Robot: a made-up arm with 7 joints.
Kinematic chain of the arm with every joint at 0, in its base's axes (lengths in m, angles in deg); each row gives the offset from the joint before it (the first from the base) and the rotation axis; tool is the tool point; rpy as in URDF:
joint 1: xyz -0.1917 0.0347 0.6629 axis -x
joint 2: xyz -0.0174 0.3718 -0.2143 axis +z
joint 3: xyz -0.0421 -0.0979 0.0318 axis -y
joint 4: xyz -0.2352 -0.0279 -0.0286 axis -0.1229 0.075 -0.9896
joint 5: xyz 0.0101 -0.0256 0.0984 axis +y
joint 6: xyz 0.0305 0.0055 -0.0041 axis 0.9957 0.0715 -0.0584
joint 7: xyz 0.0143 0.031 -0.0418 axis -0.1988 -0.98 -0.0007
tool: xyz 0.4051 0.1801 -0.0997 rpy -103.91 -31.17 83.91
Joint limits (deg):
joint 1: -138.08..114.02
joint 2: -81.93..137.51
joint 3: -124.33..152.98
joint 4: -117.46..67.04
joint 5: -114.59..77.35
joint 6: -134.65..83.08
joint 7: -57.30..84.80
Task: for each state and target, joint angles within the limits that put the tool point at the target. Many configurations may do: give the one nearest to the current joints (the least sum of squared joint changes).
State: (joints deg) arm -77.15 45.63 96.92 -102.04 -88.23 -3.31 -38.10
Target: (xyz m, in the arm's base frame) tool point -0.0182 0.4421 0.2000
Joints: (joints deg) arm -66.25 78.37 87.51 -117.46 -114.47 8.72 -17.88
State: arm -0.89 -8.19 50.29 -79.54 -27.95 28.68 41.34
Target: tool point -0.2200 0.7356 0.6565
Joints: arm 2.06 -31.67 33.82 -47.74 1.69 32.82 30.71
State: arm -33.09 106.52 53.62 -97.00 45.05 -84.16 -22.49
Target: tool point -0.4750 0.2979 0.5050
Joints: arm -28.44 128.15 50.19 -103.31 12.72 -106.81 -23.92
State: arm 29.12 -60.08 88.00 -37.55 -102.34 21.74 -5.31
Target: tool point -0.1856 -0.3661 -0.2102
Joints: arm 53.66 -65.71 136.74 -36.08 -108.18 33.09 -18.06
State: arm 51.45 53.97 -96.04 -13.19 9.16 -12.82 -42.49
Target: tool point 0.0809 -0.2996 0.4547
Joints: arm 70.36 80.20 -79.20 17.73 -15.82 -45.10 -36.51
